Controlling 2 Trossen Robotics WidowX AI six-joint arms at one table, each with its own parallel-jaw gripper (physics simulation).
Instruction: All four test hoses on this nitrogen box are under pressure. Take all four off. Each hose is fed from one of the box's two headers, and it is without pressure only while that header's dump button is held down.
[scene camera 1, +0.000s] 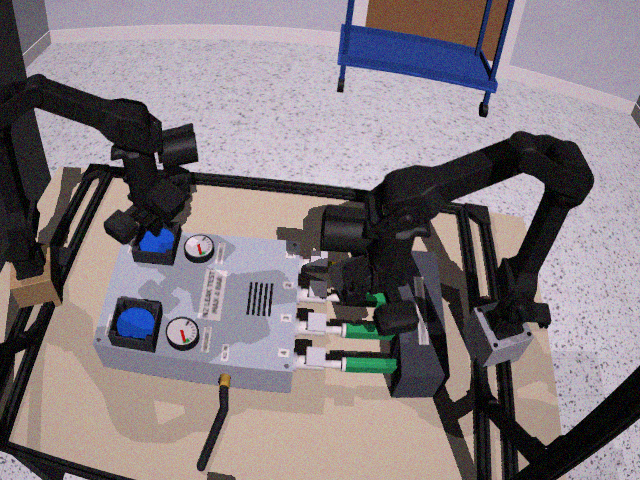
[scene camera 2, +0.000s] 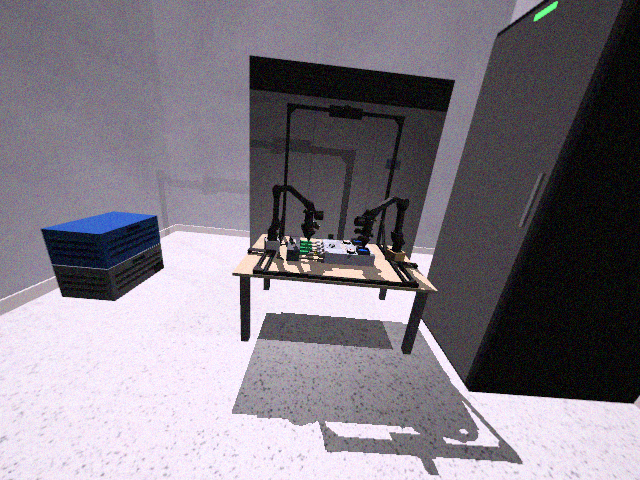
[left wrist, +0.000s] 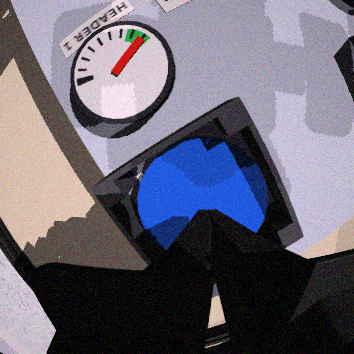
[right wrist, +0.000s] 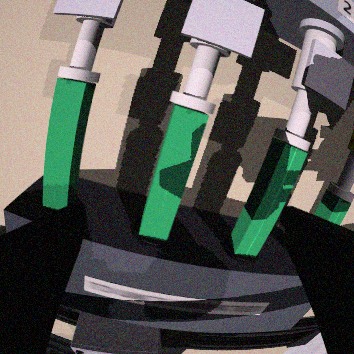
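Seen in the pictures: left gripper, fingertip midpoint: (scene camera 1: 156, 234) (scene camera 2: 363, 248) (left wrist: 206, 218); right gripper, fingertip midpoint: (scene camera 1: 374, 312) (scene camera 2: 306, 239) (right wrist: 186, 216); left arm's base, origin of the base link: (scene camera 1: 29, 265) (scene camera 2: 396, 250); right arm's base, origin of the base link: (scene camera 1: 504, 322) (scene camera 2: 272, 239).
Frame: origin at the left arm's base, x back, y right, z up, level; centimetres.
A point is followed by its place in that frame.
Observation:
The grey nitrogen box (scene camera 1: 237, 343) @[z -0.4, x -38.0, y 27.3 cm] (scene camera 2: 347, 254) @[z -0.7, x -41.2, y 3.4 cm] lies on the table. It has two blue dump buttons, the upper one (scene camera 1: 156, 241) @[z 1.2, x -28.9, y 2.8 cm] (left wrist: 197, 179) @[z 1.2, x -30.0, y 3.8 cm] and the lower one (scene camera 1: 135, 323) @[z 1.2, x -21.6, y 20.2 cm]. My left gripper (scene camera 1: 151, 229) @[z 3.2, x -29.0, y 3.0 cm] (left wrist: 206, 218) @[z 3.2, x -29.0, y 3.0 cm] (scene camera 2: 362, 240) @[z 3.2, x -29.0, y 3.0 cm] is shut, with its tips on the upper button. The Header 1 gauge (left wrist: 121, 70) @[z 1.1, x -36.5, y 6.2 cm] (scene camera 1: 199, 248) @[z 1.2, x -36.7, y 6.9 cm] has its needle at the green mark. Green hoses (scene camera 1: 366, 330) @[z -1.9, x -59.8, y 30.3 cm] (scene camera 1: 370, 365) @[z -1.9, x -57.6, y 37.1 cm] (right wrist: 63, 140) @[z -1.9, x -57.5, y 36.2 cm] (right wrist: 172, 168) @[z -1.9, x -60.0, y 30.0 cm] (right wrist: 270, 197) @[z -1.9, x -62.7, y 23.9 cm] (right wrist: 333, 207) @[z -2.0, x -64.7, y 17.7 cm] run from the box's ports into a dark block (scene camera 1: 418, 352) @[z -0.4, x -65.7, y 38.4 cm] (right wrist: 175, 277) @[z -0.4, x -67.1, y 30.6 cm]. My right gripper (scene camera 1: 361, 297) (scene camera 2: 309, 235) @[z 2.1, x -60.7, y 29.6 cm] is open and empty, low over the upper hoses, and hides them in scene camera 1.
A black supply hose (scene camera 1: 215, 424) @[z -7.1, x -30.2, y 38.1 cm] with a brass fitting leaves the box's front. Black frame rails (scene camera 1: 270, 186) @[z -6.9, x -57.2, y -13.9 cm] edge the table. A blue cart (scene camera 1: 413, 52) stands behind. A blue and black crate stack (scene camera 2: 113, 252) and a dark cabinet (scene camera 2: 509, 190) flank the table.

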